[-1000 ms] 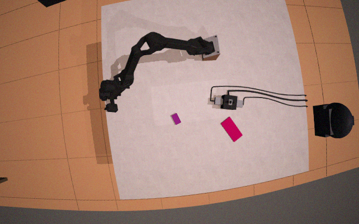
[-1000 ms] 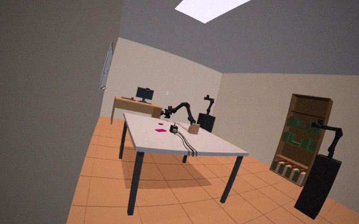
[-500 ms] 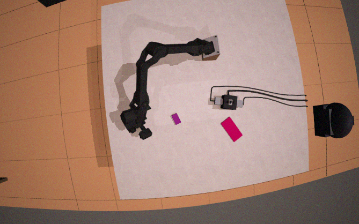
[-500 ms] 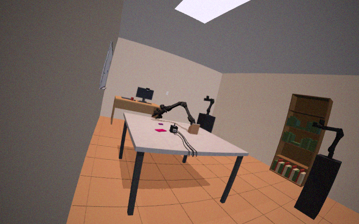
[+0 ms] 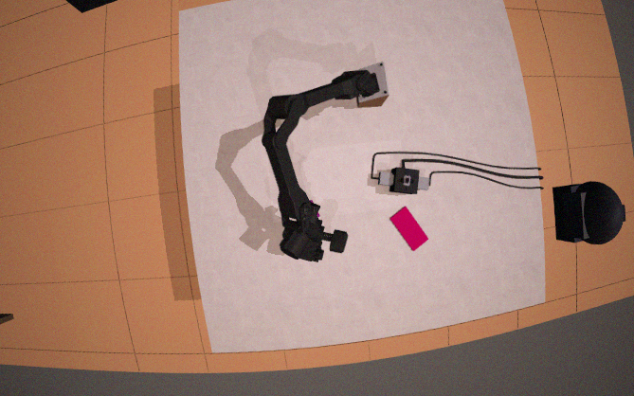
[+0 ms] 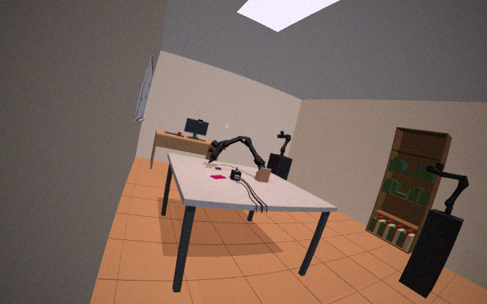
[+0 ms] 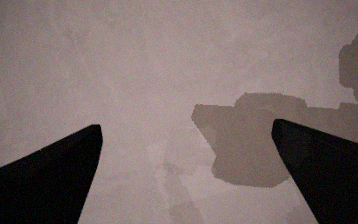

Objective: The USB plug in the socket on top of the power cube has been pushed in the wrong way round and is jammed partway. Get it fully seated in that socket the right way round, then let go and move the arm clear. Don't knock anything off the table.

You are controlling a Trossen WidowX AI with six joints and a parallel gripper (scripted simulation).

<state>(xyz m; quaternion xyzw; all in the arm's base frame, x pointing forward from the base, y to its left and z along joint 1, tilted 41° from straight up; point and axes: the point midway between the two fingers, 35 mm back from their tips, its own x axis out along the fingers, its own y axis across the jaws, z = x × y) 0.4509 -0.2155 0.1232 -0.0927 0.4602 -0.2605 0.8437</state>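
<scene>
My gripper tip is now 300 mm to the right of the dark USB plug, 160 mm past it and 40 mm below it. The rest, counted from my gripper tip: magenta card: 310 mm to the left, 50 mm below; USB socket: 310 mm to the left, 160 mm behind, 20 mm above; purple block: 110 mm behind, 40 mm below, 10 mm to the right.
</scene>
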